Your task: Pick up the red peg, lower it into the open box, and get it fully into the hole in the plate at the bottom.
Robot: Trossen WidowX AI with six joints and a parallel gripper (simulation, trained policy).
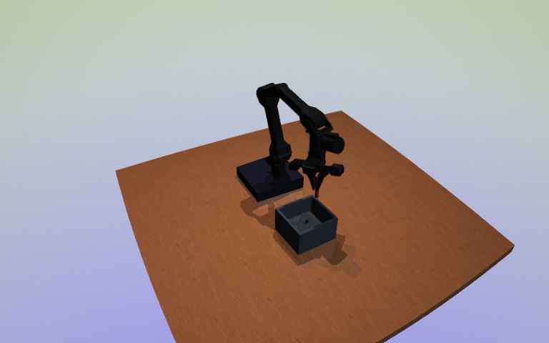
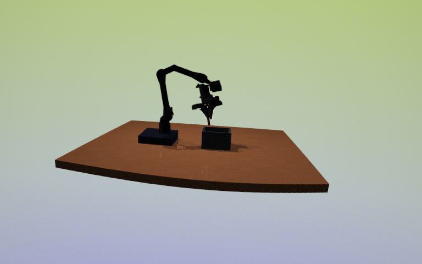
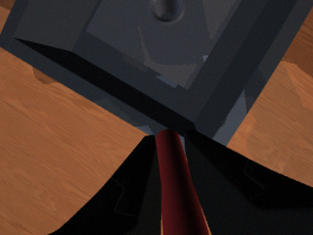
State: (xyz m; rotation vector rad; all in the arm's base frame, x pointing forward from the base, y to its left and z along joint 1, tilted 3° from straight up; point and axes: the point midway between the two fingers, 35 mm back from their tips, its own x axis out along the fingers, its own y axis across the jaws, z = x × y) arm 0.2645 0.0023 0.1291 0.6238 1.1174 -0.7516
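Now: gripper tip 12 cm above the dark grey box, 7 cm to the left of it and 4 cm short of it. Round my gripper tip: red peg (1 cm to the left, 1 cm behind).
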